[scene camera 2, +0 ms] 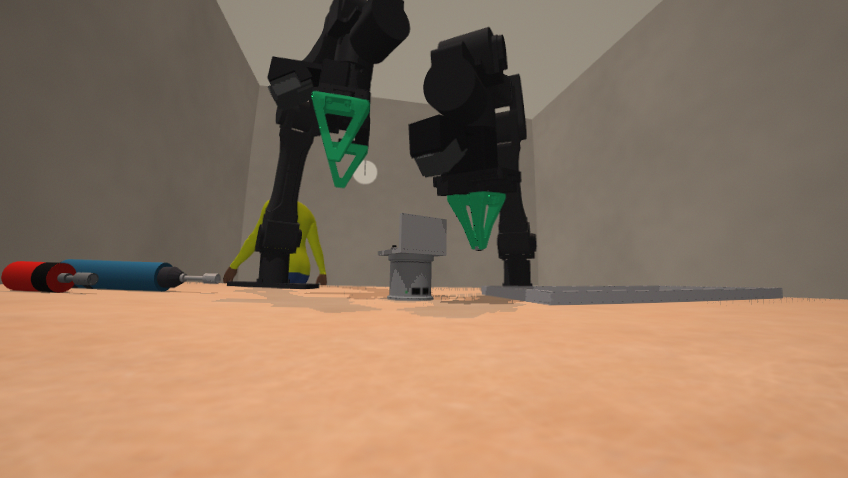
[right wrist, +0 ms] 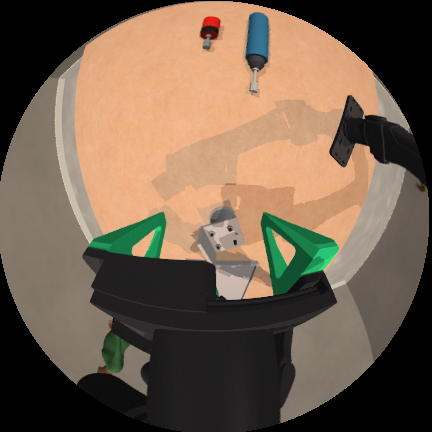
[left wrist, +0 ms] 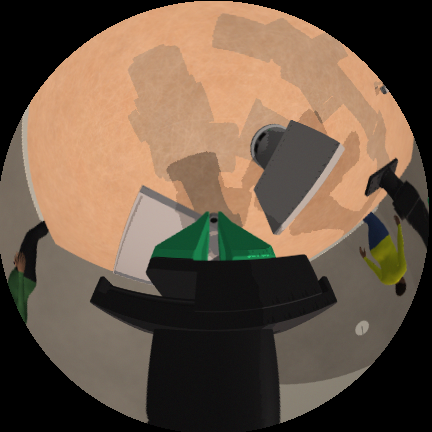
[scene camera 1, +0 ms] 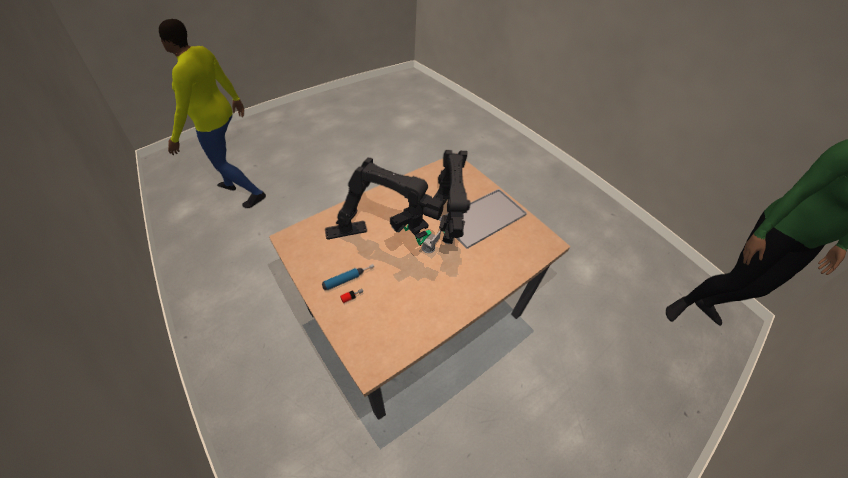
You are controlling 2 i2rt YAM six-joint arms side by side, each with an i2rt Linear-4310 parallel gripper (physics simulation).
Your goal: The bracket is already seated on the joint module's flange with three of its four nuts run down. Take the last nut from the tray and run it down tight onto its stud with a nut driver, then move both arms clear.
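Places are measured from the left arm's base along level axes (x right, y ahead, z up), in metres.
Pixels of known places: left gripper, fingertip midpoint: (scene camera 2: 478, 249) (left wrist: 213, 216); right gripper, fingertip midpoint: (scene camera 2: 337, 175) (right wrist: 213, 216) (scene camera 1: 413, 237); left arm's base, origin of the base link: (scene camera 1: 444, 192); right arm's base, origin of the base link: (scene camera 2: 273, 287) (right wrist: 347, 129) (left wrist: 382, 174) (scene camera 1: 346, 230).
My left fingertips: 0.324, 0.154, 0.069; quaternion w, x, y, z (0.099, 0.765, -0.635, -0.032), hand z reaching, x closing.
Observation:
Ahead of a thing's pixels: the offset from my left fingertips to its top centre, as dx, dy, dz. "spot": to the spot under its first point. Level surfaces: height alone.
The grey bracket (scene camera 1: 434, 238) (scene camera 2: 423, 234) (left wrist: 300, 170) (right wrist: 223, 235) sits on the round joint module @(+0.061, -0.070, +0.005) (scene camera 2: 410, 277) (left wrist: 269, 142), its plate upright. In the right wrist view several dark nut or stud spots show on its base. My left gripper (scene camera 2: 478, 248) (left wrist: 213, 216) is shut on the small nut, held beside the bracket and above the table, between module and tray. My right gripper (scene camera 2: 340, 172) (right wrist: 213, 216) is open and empty, high above the bracket. A blue nut driver @(spot: +0.409, -0.312, -0.032) (scene camera 1: 342, 278) (scene camera 2: 118, 274) (right wrist: 258, 37) and a short red driver @(+0.448, -0.240, -0.035) (scene camera 1: 347, 296) (scene camera 2: 22, 276) (right wrist: 210, 26) lie on the table.
The flat grey tray @(-0.255, +0.098, -0.053) (scene camera 1: 495, 218) (scene camera 2: 653, 293) (left wrist: 131, 230) (right wrist: 235, 281) lies on the table @(dz -0.069) (scene camera 1: 415, 332), behind and right of the module in scene camera 1. The right arm's base plate (scene camera 1: 346, 230) is at the table's left. Two people, in yellow (scene camera 1: 201, 89) and green (scene camera 1: 801, 207), are on the floor.

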